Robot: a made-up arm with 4 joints.
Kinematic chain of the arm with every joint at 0, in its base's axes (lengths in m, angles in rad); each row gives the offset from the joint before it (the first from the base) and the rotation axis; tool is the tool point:
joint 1: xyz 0 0 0.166 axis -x
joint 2: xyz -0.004 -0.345 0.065 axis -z
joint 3: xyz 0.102 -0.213 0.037 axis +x
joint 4: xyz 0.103 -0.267 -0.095 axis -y
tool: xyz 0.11 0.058 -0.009
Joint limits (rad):
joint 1: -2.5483..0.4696
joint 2: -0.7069..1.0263
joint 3: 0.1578..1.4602
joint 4: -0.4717..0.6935
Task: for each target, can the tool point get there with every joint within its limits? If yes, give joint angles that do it. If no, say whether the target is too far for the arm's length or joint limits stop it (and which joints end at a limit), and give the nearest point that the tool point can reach.
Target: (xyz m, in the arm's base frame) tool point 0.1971 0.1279 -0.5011
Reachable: yes | joints -1.5897 0.3918 1.2444 0.4023
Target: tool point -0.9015 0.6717 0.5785
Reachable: no: too far | nearest point -0.1541 0.7147 -0.1788 | short by 1.065 m
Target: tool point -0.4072 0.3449 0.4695
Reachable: no: joint limits stop it (at a limit: joint 1, joint 2, joint 4) | nearest point -0.0368 0.6800 -0.1032 | short by 0.760 m
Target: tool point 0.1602 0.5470 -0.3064
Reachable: yes | joints -2.2631 0.4768 1.0214 0.1909
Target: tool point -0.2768 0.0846 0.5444
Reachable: no: joint limits stop it (at a limit: joint 1, joint 2, joint 3, joint 4) | nearest point 0.2778 0.2466 0.1476 | short by 0.701 m
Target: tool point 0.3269 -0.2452 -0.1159
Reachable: yes | joints -0.4956 -0.3681 1.3567 -0.3092
